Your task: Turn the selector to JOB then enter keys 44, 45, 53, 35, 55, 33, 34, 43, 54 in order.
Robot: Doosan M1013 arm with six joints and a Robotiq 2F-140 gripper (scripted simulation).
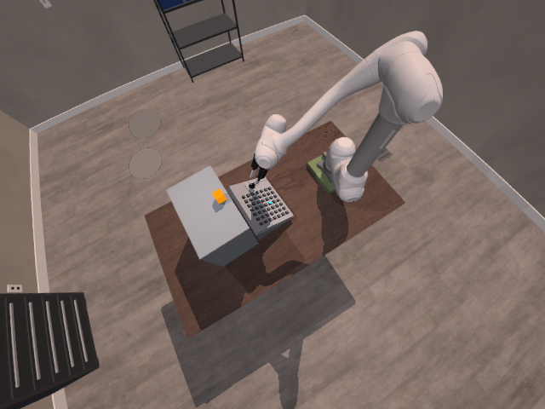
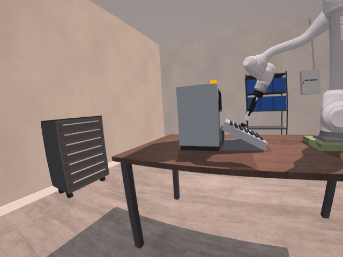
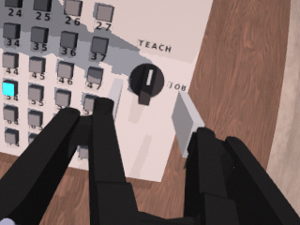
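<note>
Now: hand 4 cm short of the black selector knob and 7 cm above it. From my hand the other things lie so: key 44: 3 cm ahead, 16 cm to the left, 8 cm below; then sloped keypad: 5 cm ahead, 11 cm to the left, 11 cm below.
</note>
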